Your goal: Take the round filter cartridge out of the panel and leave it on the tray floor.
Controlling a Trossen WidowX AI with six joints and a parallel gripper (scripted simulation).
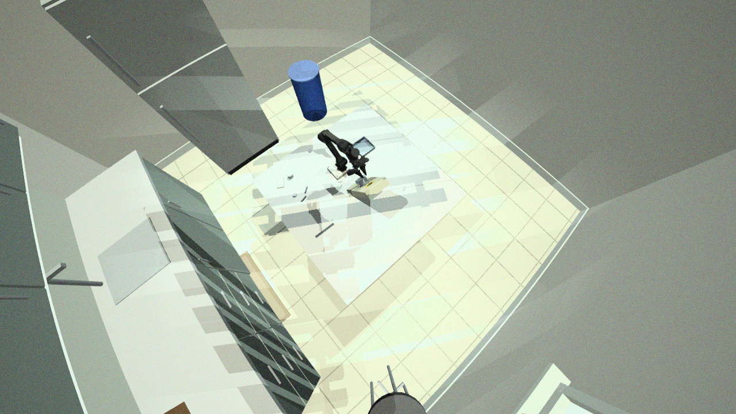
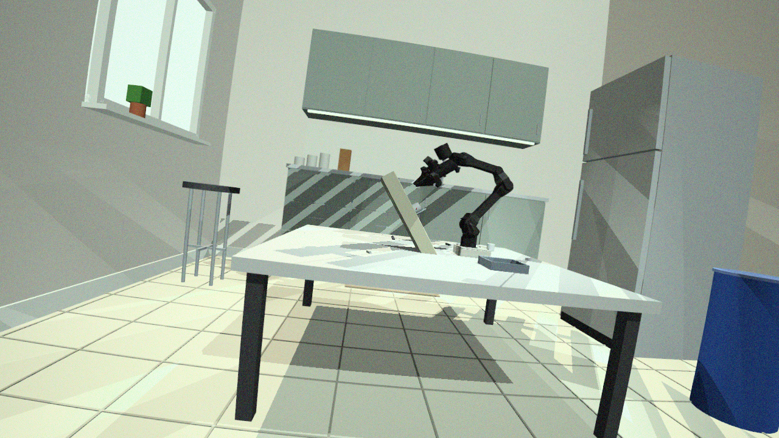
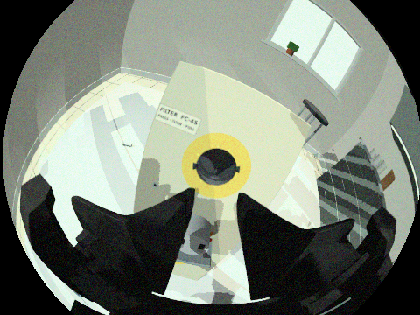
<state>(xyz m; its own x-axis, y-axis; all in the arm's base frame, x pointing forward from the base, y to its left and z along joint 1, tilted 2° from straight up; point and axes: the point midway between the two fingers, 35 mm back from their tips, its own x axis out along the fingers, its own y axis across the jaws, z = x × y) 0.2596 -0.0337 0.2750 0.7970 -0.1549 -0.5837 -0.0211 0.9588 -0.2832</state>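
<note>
Right now the round grey filter cartridge is 2 cm behind my gripper tip, 1 cm to the right of it and 10 cm below it. From my gripper tip the other things lie so: tray 30 cm behind, 34 cm to the left, 29 cm below; service panel 2 cm ahead, 12 cm below.
</note>
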